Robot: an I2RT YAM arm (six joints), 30 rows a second.
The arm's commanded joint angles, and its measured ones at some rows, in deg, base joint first. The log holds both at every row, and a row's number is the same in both.
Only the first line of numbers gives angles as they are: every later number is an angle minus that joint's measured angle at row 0.
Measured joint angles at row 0:
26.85, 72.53, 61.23, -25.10, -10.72, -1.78
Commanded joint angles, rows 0 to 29:
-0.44, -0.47, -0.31, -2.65, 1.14, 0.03
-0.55, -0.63, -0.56, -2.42, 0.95, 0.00
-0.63, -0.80, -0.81, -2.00, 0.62, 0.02
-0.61, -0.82, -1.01, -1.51, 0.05, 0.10
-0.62, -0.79, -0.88, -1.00, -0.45, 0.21
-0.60, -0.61, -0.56, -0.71, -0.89, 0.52
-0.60, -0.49, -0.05, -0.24, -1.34, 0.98
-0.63, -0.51, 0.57, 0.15, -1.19, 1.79
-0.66, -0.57, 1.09, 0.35, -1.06, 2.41
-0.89, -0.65, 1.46, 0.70, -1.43, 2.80
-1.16, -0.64, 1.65, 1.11, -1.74, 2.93
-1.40, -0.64, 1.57, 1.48, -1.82, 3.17
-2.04, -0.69, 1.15, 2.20, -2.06, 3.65
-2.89, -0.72, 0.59, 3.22, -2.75, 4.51
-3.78, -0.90, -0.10, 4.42, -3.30, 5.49
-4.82, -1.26, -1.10, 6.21, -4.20, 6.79
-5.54, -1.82, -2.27, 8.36, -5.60, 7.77
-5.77, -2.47, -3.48, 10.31, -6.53, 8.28
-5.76, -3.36, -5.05, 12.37, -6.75, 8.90
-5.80, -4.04, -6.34, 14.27, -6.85, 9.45
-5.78, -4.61, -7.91, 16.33, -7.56, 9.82
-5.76, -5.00, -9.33, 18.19, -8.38, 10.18
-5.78, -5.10, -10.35, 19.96, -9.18, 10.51
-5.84, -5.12, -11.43, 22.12, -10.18, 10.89
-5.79, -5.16, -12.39, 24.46, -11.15, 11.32
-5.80, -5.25, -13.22, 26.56, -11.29, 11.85
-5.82, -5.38, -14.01, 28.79, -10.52, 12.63
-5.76, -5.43, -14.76, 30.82, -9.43, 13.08
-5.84, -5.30, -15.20, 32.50, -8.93, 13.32
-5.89, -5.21, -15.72, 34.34, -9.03, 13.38
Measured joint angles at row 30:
-5.81, -5.02, -14.93, 24.67, -8.90, 11.43
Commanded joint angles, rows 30 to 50:
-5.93, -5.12, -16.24, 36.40, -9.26, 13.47
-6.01, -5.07, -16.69, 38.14, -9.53, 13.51
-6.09, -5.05, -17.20, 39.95, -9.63, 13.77
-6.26, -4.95, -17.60, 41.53, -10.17, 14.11
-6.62, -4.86, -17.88, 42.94, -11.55, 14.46
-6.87, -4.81, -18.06, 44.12, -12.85, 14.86
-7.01, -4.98, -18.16, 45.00, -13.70, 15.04
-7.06, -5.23, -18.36, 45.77, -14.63, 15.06
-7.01, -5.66, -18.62, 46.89, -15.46, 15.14
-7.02, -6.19, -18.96, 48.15, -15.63, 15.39
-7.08, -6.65, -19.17, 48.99, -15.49, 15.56
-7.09, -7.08, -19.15, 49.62, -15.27, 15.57
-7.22, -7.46, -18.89, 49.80, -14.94, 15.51
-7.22, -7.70, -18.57, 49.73, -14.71, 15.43
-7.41, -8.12, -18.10, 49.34, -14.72, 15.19
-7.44, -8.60, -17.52, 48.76, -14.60, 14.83
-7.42, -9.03, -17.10, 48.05, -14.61, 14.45
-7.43, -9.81, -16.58, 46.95, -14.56, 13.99
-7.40, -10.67, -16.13, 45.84, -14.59, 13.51
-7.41, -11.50, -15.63, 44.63, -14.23, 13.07
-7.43, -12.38, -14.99, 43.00, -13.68, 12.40
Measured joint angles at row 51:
-7.41, -10.84, -16.19, 44.69, -13.90, 14.29
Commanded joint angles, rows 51 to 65:
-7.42, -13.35, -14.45, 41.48, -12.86, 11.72
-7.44, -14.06, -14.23, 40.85, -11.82, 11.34
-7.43, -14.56, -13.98, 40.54, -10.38, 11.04
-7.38, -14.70, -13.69, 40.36, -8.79, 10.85
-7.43, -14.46, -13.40, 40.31, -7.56, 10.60
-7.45, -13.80, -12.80, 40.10, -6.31, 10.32
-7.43, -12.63, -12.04, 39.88, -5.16, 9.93
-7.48, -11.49, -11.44, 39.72, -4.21, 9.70
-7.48, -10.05, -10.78, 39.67, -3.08, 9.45
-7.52, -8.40, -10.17, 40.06, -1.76, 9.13
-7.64, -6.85, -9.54, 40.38, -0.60, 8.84
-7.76, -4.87, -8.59, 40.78, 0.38, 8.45
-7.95, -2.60, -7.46, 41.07, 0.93, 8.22
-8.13, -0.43, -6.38, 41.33, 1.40, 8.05
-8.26, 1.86, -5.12, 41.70, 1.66, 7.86
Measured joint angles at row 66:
-8.06, -1.29, -7.17, 40.35, -1.60, 9.00
